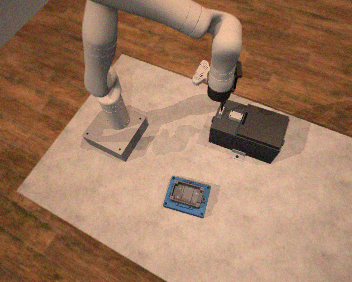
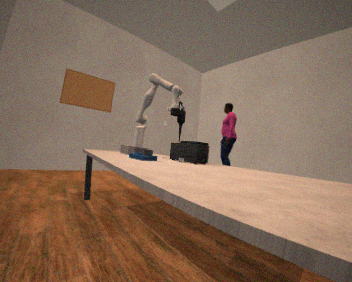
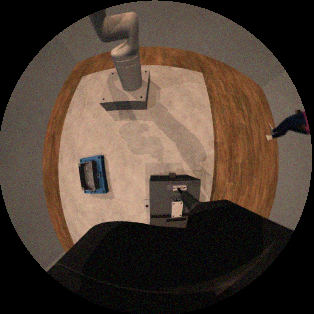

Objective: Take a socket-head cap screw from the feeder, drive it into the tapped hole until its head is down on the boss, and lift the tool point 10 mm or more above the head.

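Observation:
The black screw feeder (image 1: 262, 127) (image 2: 190, 152) (image 3: 161, 197) stands on the table. My screwdriver (image 1: 222, 108) (image 2: 180, 140) (image 3: 180, 191) points down with its bit tip at the small metal pick-up plate (image 3: 175, 188) on the feeder's top. Whether the tip touches there, and whether a screw is on the bit, is too small to tell. The grey housing (image 1: 186, 194) (image 3: 88, 176) sits on the blue base plate (image 1: 196, 212) (image 2: 143, 157) (image 3: 102, 175), well apart from the tool. The tapped hole and its boss cannot be made out.
The arm's grey base block (image 1: 107, 140) (image 2: 129, 149) (image 3: 125, 105) stands on the table (image 1: 125, 200) (image 2: 240, 185) (image 3: 125, 190). A light label plate (image 1: 236, 115) (image 3: 177, 208) lies on the feeder beside the bit. A person in pink (image 2: 229, 125) (image 3: 292, 123) stands beyond the table.

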